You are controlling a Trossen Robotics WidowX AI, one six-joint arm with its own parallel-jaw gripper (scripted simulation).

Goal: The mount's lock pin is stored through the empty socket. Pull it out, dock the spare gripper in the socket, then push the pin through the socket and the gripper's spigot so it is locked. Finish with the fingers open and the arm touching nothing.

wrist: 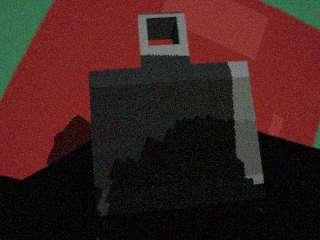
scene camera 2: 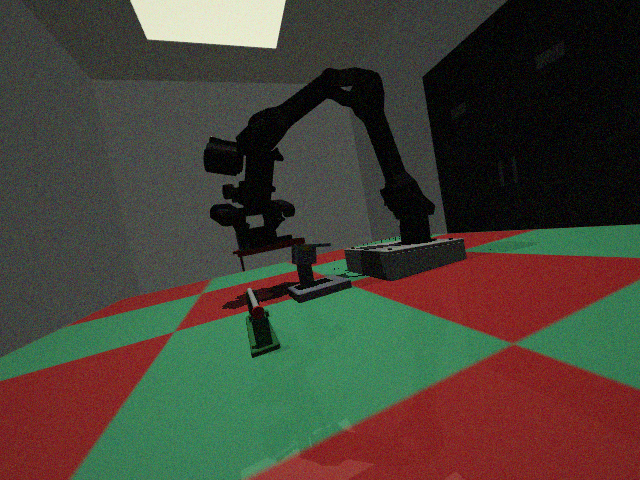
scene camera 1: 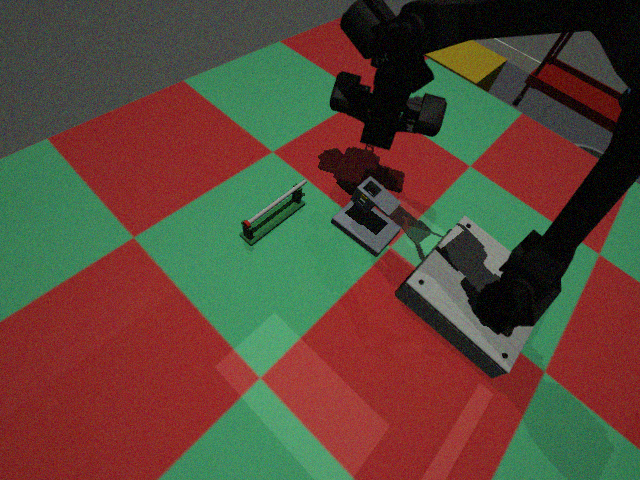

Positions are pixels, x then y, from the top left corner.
gripper: holds a spare gripper (scene camera 1: 380, 131)
